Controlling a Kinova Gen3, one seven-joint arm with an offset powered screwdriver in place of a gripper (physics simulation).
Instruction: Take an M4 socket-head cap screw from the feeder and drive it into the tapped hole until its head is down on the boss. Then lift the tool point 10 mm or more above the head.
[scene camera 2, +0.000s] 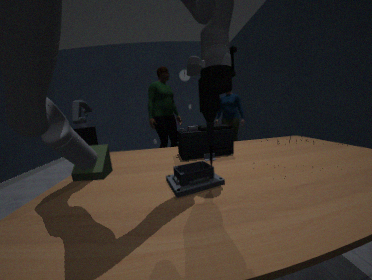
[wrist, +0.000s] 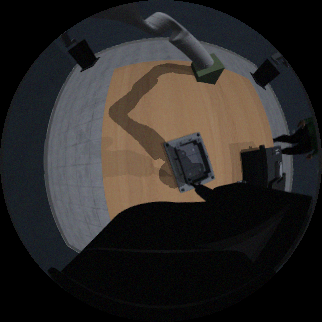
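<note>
The black screwdriver (scene camera 2: 212, 165) (wrist: 194, 184) points straight down, with its thin tip at the edge of the dark rectangular housing (scene camera 2: 192, 173), on the side near the black box. In the wrist view the tip is by the lower edge of the housing's grey base plate (wrist: 175, 174). The tip looks at or very near the part; contact cannot be told. No screw can be made out at the tip, and the tapped hole and boss there are hidden or too small to tell. The black box (scene camera 2: 200, 145) (wrist: 252, 165), which looks like the feeder, stands behind the housing.
The wooden table (scene camera 2: 280, 210) (wrist: 150, 190) carries a green block (scene camera 2: 104, 162) (wrist: 213, 76) at the left, with the arm's grey base (scene camera 2: 75, 149) (wrist: 195, 49) on it. Two people, in green (scene camera 2: 162, 100) and blue (scene camera 2: 230, 105), stand beyond the table. The arm's shadow crosses the table.
</note>
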